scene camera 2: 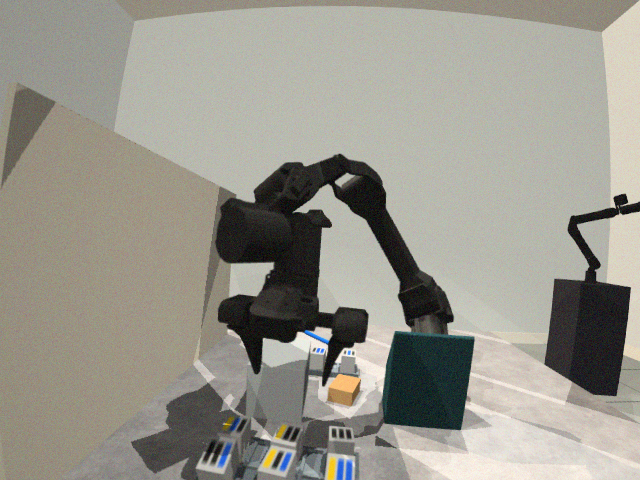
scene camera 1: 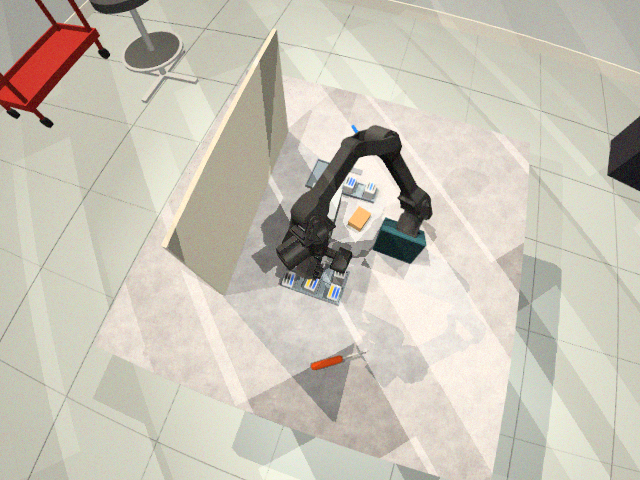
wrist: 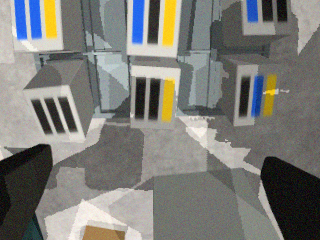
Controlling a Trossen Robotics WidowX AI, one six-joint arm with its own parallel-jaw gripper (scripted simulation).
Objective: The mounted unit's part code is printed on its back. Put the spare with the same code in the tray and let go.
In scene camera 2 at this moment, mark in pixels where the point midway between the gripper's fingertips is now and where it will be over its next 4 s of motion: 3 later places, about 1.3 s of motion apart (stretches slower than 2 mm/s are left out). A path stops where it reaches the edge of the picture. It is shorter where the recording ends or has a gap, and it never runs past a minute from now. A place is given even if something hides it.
My gripper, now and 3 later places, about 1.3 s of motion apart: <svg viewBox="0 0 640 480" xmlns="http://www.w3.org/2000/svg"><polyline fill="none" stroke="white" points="289,379 284,429 287,421 258,314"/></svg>
